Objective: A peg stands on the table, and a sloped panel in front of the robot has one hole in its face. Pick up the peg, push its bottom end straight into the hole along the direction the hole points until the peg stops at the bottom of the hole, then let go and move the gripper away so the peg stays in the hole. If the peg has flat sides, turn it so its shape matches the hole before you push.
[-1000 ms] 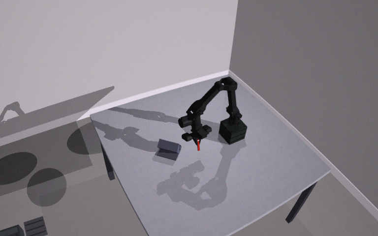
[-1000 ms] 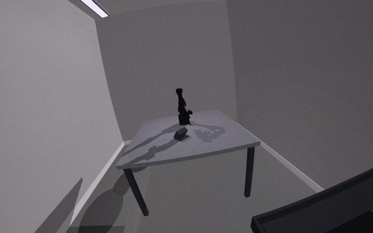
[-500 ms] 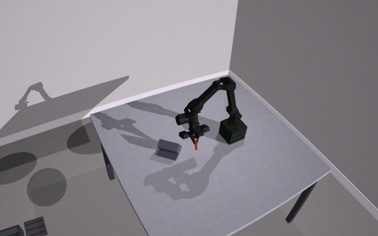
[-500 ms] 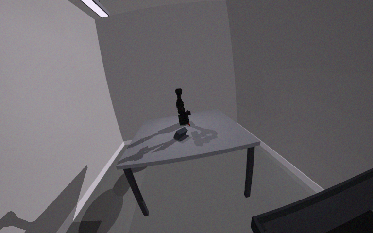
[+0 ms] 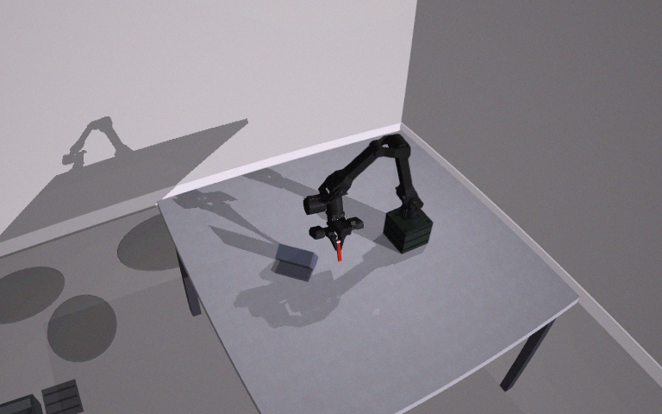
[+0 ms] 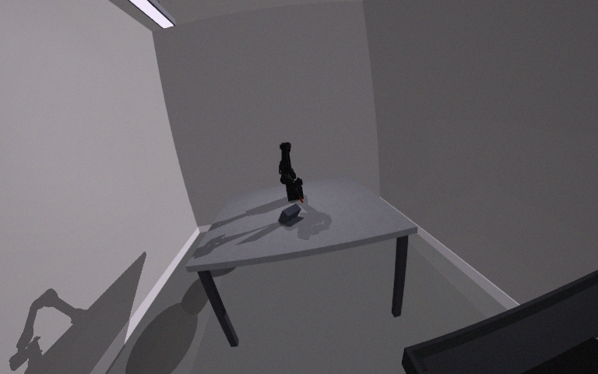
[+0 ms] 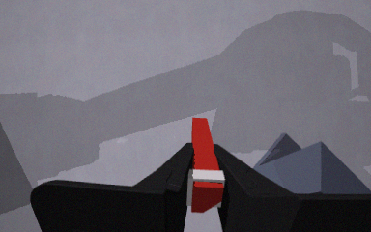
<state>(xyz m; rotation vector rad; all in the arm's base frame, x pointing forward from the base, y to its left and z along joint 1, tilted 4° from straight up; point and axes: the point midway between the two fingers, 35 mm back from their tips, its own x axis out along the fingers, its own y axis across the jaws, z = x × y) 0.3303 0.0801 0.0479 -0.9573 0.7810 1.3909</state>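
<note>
Now: the panel 13 cm ahead of my gripper tip, 7 cm to the right of it and 6 cm below it. From my gripper tip the other things lie so: peg: 2 cm above, 1 cm to the right.
</note>
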